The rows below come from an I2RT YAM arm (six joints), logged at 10 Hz.
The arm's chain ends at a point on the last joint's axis. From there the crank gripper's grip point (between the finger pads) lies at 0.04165 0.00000 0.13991 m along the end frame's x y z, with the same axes.
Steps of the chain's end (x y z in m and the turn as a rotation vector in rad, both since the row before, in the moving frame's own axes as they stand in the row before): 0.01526, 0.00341, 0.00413, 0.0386, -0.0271, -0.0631; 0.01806, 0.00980, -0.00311, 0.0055, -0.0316, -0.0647; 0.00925, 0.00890, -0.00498, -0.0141, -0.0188, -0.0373; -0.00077, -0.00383, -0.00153, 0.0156, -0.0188, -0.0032; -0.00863, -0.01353, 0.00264, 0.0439, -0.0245, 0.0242; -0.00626, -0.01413, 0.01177, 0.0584, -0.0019, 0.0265; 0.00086, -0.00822, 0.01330, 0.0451, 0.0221, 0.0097; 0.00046, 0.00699, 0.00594, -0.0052, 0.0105, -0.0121
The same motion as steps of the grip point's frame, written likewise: 0.01120, -0.00451, 0.00505, 0.0386, -0.0271, -0.0631; 0.01351, 0.00648, -0.00187, 0.0055, -0.0316, -0.0647; 0.00662, 0.00937, -0.00422, -0.0141, -0.0188, -0.0373; -0.00341, -0.00615, -0.00079, 0.0156, -0.0188, -0.0032; -0.01201, -0.01873, 0.00351, 0.0439, -0.0245, 0.0242; -0.00643, -0.02120, 0.01164, 0.0584, -0.0019, 0.0265; 0.00397, -0.01409, 0.01221, 0.0451, 0.0221, 0.0097; 0.00193, 0.00720, 0.00549, -0.0052, 0.0105, -0.0121
